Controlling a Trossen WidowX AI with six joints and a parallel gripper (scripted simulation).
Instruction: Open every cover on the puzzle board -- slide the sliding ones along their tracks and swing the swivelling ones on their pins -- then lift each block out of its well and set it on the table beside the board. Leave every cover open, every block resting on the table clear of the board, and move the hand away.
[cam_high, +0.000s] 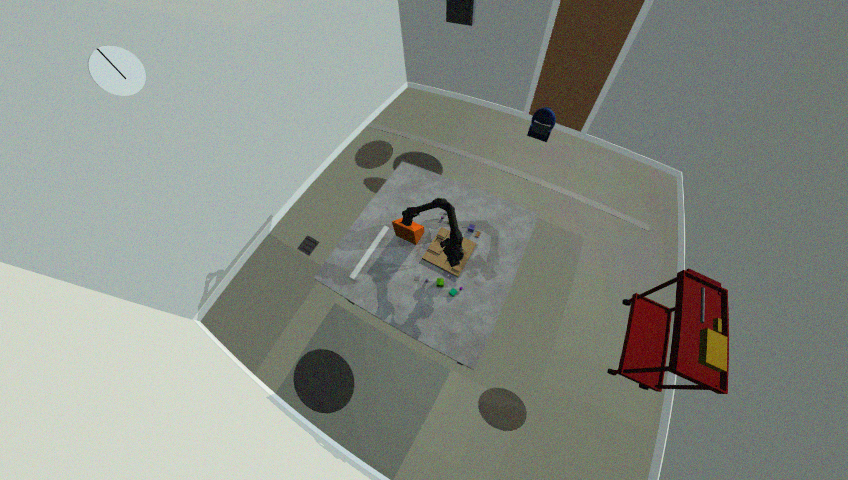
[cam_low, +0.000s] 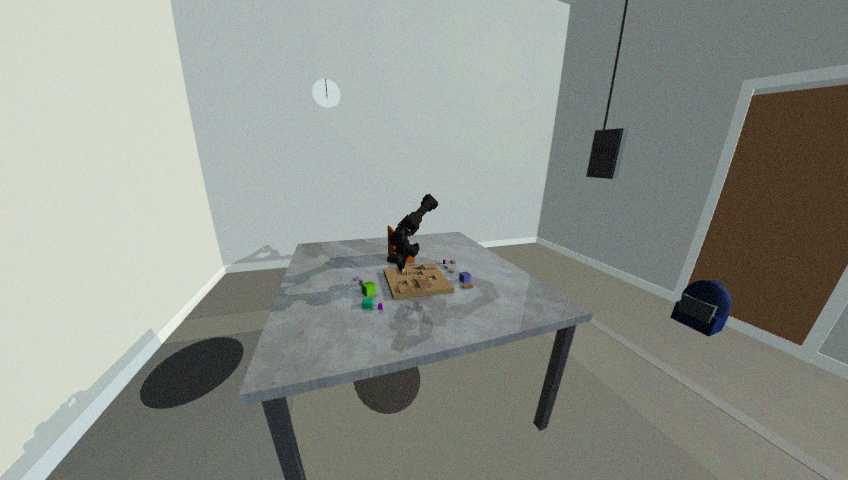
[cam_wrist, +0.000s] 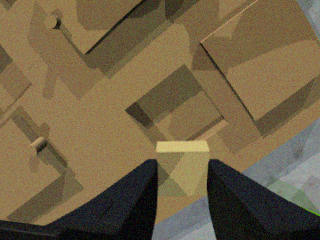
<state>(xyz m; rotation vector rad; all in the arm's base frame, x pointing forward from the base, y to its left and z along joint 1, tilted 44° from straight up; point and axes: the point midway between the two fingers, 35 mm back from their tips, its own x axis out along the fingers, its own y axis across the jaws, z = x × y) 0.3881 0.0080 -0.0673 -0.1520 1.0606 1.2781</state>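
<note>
The green block lies 30 mm ahead of my gripper tip, 160 mm to the right of it and 70 mm below it. Also, from my gripper tip: small brown piece 60 mm ahead, 320 mm to the left, 90 mm below; then teal block 140 mm ahead, 170 mm to the right, 80 mm below; then small purple block 170 mm ahead, 120 mm to the right, 80 mm below.
</note>
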